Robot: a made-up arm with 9 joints. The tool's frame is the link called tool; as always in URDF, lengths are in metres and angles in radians. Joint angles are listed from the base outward.
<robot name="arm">
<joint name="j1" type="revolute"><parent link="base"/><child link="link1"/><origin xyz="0 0 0.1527" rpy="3.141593 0 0"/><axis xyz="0 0 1"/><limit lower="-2.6" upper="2.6"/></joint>
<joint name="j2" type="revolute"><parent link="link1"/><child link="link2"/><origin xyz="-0.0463 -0.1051 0.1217" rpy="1.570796 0 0"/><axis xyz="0 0 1"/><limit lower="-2.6" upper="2.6"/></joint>
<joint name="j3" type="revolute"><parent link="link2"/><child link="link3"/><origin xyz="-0.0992 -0.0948 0.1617" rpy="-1.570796 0 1.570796"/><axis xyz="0 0 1"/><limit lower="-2.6" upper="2.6"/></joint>
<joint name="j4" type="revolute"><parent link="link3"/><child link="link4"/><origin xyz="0.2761 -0.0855 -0.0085" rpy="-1.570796 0 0"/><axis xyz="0 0 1"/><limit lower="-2.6" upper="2.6"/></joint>
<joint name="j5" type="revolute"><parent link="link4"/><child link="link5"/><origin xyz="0.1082 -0.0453 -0.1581" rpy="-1.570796 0 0"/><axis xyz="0 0 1"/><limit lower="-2.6" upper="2.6"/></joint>
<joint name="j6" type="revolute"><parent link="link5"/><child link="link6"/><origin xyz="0.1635 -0.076 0.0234" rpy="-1.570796 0 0"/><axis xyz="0 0 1"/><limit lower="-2.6" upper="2.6"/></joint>
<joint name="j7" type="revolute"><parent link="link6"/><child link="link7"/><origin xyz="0.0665 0.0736 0.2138" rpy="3.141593 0 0"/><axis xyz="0 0 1"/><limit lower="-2.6" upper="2.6"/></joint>
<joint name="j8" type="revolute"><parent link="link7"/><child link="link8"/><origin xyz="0.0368 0.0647 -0.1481" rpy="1.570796 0 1.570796"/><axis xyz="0 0 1"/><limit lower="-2.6" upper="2.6"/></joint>
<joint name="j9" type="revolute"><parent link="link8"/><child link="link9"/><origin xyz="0.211 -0.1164 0.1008" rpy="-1.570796 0 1.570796"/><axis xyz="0 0 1"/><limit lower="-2.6" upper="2.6"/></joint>
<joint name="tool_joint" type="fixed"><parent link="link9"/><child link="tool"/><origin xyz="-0.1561 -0.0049 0.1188" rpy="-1.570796 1.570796 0"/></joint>
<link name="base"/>
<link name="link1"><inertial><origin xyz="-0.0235 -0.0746 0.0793"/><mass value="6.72"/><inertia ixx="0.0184" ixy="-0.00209" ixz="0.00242" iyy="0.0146" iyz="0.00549" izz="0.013"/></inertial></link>
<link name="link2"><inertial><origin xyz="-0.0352 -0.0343 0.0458"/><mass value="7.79"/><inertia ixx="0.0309" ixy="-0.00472" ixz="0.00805" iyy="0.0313" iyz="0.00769" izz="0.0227"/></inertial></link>
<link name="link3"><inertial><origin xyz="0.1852 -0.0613 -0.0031"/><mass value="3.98"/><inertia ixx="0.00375" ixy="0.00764" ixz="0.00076" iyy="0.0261" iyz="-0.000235" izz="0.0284"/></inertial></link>
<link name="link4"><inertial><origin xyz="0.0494 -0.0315 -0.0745"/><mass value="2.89"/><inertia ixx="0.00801" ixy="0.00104" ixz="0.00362" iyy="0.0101" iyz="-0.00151" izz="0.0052"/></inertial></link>
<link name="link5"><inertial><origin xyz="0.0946 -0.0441 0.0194"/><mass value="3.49"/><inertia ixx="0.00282" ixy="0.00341" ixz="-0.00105" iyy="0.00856" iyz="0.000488" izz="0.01"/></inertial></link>
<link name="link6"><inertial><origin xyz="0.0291 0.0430 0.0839"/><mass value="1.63"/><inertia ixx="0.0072" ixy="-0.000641" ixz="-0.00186" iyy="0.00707" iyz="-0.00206" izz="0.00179"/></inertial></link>
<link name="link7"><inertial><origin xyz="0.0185 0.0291 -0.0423"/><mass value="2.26"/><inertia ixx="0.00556" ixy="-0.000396" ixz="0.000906" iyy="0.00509" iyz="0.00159" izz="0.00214"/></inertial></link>
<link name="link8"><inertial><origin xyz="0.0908 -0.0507 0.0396"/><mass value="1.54"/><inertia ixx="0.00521" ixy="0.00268" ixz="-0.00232" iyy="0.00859" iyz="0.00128" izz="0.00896"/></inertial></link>
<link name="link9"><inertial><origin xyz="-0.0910 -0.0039 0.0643"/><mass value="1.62"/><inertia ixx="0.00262" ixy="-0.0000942" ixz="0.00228" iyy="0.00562" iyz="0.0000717" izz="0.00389"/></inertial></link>
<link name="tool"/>
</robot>
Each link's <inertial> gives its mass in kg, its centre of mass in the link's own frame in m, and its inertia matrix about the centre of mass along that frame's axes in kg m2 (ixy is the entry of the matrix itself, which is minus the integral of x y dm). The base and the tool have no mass. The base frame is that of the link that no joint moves.
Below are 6 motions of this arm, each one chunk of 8 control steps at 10 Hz.
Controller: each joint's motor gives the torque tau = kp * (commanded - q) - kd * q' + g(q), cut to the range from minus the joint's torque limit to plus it. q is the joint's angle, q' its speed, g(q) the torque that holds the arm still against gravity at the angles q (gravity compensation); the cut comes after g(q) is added. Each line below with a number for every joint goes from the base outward.
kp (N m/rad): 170 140 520 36 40 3.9 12 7.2 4.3
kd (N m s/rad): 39 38 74 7.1 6.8 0.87 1.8 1.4 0.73
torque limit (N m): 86 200 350 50 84 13 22 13 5.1
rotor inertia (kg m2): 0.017 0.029 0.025 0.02 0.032 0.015 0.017 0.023 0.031
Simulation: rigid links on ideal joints. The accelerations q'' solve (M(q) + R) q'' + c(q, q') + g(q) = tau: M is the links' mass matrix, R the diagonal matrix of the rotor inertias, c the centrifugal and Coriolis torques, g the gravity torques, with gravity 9.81 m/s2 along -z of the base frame. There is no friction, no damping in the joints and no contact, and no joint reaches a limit. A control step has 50 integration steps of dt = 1/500 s. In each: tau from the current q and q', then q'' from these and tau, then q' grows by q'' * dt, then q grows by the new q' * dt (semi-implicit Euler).
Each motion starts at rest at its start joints. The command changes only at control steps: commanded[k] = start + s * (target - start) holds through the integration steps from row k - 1 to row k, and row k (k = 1, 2, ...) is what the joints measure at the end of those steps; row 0 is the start. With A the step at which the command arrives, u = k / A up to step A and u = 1 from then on. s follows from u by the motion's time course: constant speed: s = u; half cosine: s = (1 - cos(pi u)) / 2; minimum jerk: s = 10 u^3 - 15 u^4 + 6 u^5; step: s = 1 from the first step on.
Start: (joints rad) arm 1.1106 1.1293 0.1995 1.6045 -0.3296 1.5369 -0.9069 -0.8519 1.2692
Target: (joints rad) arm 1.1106 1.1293 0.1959 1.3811 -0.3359 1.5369 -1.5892 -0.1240 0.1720
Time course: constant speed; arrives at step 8
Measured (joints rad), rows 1 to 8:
1: 1.1118 1.1282 0.1991 1.5989 -0.3314 1.5284 -0.9425 -0.8206 1.2321
2: 1.1136 1.1269 0.1985 1.5855 -0.3345 1.5170 -1.0025 -0.7616 1.1419
3: 1.1151 1.1256 0.1978 1.5662 -0.3377 1.5076 -1.0759 -0.6882 1.0190
4: 1.1159 1.1248 0.1973 1.5426 -0.3401 1.5025 -1.1564 -0.6081 0.8819
5: 1.1162 1.1245 0.1968 1.5162 -0.3414 1.5021 -1.2407 -0.5249 0.7408
6: 1.1159 1.1245 0.1964 1.4879 -0.3418 1.5051 -1.3267 -0.4401 0.5999
7: 1.1153 1.1250 0.1960 1.4585 -0.3415 1.5100 -1.4132 -0.3537 0.4607
8: 1.1145 1.1256 0.1957 1.4287 -0.3410 1.5151 -1.4996 -0.2660 0.3231

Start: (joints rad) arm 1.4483 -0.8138 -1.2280 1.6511 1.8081 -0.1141 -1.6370 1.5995 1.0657
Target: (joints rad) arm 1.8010 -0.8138 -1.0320 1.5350 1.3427 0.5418 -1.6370 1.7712 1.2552
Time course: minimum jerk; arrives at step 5
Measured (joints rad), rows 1 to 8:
1: 1.4487 -0.8153 -1.2237 1.6469 1.8003 -0.1181 -1.6334 1.5996 1.0690
2: 1.4538 -0.8224 -1.2015 1.6242 1.7599 -0.1422 -1.6133 1.5982 1.0855
3: 1.4749 -0.8342 -1.1597 1.5789 1.6845 -0.1982 -1.5710 1.5857 1.1132
4: 1.5191 -0.8434 -1.1140 1.5302 1.5987 -0.2625 -1.5203 1.5607 1.1338
5: 1.5810 -0.8435 -1.0810 1.5025 1.5206 -0.2846 -1.4868 1.5465 1.1360
6: 1.6464 -0.8356 -1.0608 1.4987 1.4451 -0.2364 -1.4846 1.5577 1.1323
7: 1.7071 -0.8234 -1.0480 1.5104 1.3713 -0.1217 -1.5113 1.5856 1.1358
8: 1.7619 -0.8109 -1.0385 1.5302 1.3090 0.0359 -1.5531 1.6221 1.1497

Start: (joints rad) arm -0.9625 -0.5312 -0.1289 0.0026 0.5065 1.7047 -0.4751 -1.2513 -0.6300
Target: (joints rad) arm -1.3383 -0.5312 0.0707 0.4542 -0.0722 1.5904 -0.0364 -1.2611 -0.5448
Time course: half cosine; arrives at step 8
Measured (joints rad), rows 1 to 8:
1: -0.9659 -0.5313 -0.1263 0.0087 0.5012 1.7177 -0.4696 -1.2553 -0.6276
2: -0.9792 -0.5317 -0.1161 0.0304 0.4793 1.7593 -0.4504 -1.2702 -0.6197
3: -1.0073 -0.5324 -0.0954 0.0716 0.4321 1.8220 -0.4140 -1.2965 -0.6069
4: -1.0506 -0.5329 -0.0654 0.1300 0.3575 1.8804 -0.3604 -1.3238 -0.5932
5: -1.1062 -0.5330 -0.0304 0.1996 0.2622 1.9045 -0.2922 -1.3371 -0.5817
6: -1.1680 -0.5320 0.0045 0.2712 0.1606 1.8710 -0.2151 -1.3270 -0.5705
7: -1.2282 -0.5293 0.0345 0.3326 0.0692 1.7734 -0.1383 -1.2976 -0.5532
8: -1.2773 -0.5243 0.0557 0.3711 -0.0018 1.6316 -0.0757 -1.2623 -0.5272

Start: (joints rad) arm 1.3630 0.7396 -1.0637 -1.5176 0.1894 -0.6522 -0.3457 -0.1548 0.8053
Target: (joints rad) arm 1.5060 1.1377 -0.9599 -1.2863 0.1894 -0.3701 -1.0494 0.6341 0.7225
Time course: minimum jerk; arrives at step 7
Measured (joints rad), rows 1 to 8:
1: 1.3632 0.7420 -1.0625 -1.5163 0.1887 -0.6499 -0.3528 -0.1491 0.8043
2: 1.3650 0.7566 -1.0552 -1.5074 0.1844 -0.6352 -0.3956 -0.1125 0.7992
3: 1.3715 0.7910 -1.0390 -1.4822 0.1743 -0.6008 -0.4964 -0.0190 0.7893
4: 1.3852 0.8446 -1.0157 -1.4376 0.1600 -0.5551 -0.6449 0.1330 0.7769
5: 1.4053 0.9080 -0.9914 -1.3814 0.1460 -0.5150 -0.8016 0.3135 0.7652
6: 1.4285 0.9678 -0.9730 -1.3297 0.1377 -0.4884 -0.9228 0.4752 0.7576
7: 1.4504 1.0149 -0.9636 -1.2960 0.1398 -0.4727 -0.9887 0.5827 0.7538
8: 1.4690 1.0507 -0.9604 -1.2806 0.1519 -0.4631 -1.0160 0.6338 0.7476

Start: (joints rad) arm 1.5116 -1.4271 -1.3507 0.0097 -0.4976 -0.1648 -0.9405 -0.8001 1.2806
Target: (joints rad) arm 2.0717 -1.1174 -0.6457 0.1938 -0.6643 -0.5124 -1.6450 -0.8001 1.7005
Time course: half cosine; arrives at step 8
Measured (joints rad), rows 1 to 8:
1: 1.5092 -1.4221 -1.3401 0.0110 -0.4896 -0.1630 -0.9516 -0.8024 1.2846
2: 1.5050 -1.4044 -1.3036 0.0172 -0.4629 -0.1520 -0.9937 -0.8142 1.2966
3: 1.5067 -1.3712 -1.2368 0.0314 -0.4184 -0.1223 -1.0786 -0.8412 1.3155
4: 1.5243 -1.3250 -1.1436 0.0524 -0.3688 -0.0680 -1.2060 -0.8817 1.3414
5: 1.5671 -1.2723 -1.0332 0.0733 -0.3340 0.0098 -1.3625 -0.9269 1.3768
6: 1.6401 -1.2221 -0.9181 0.0839 -0.3318 0.0963 -1.5221 -0.9632 1.4231
7: 1.7401 -1.1814 -0.8131 0.0829 -0.3675 0.1515 -1.6506 -0.9755 1.4713
8: 1.8527 -1.1559 -0.7346 0.0851 -0.4315 0.1145 -1.7154 -0.9527 1.5046

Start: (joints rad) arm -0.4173 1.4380 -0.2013 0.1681 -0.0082 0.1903 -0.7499 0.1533 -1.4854
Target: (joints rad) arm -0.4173 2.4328 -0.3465 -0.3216 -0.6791 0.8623 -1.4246 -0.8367 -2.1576
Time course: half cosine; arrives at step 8
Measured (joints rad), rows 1 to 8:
1: -0.4176 1.4464 -0.2041 0.1716 -0.0175 0.1778 -0.7555 0.1393 -1.4928
2: -0.4179 1.4783 -0.2136 0.1791 -0.0519 0.1302 -0.7749 0.0906 -1.5221
3: -0.4180 1.5426 -0.2308 0.1834 -0.1169 0.0395 -0.8124 0.0024 -1.5821
4: -0.4192 1.6410 -0.2540 0.1723 -0.2069 -0.1084 -0.8826 -0.1178 -1.6725
5: -0.4239 1.7689 -0.2797 0.1336 -0.3117 -0.3386 -0.9931 -0.2599 -1.7836
6: -0.4343 1.9112 -0.3024 0.0587 -0.4226 -0.6232 -1.1163 -0.4003 -1.9023
7: -0.4468 2.0474 -0.3179 -0.0236 -0.5315 -0.8051 -1.2200 -0.5143 -2.0136
8: -0.4554 2.1538 -0.3264 -0.0760 -0.6210 -0.6827 -1.2797 -0.5797 -2.0968

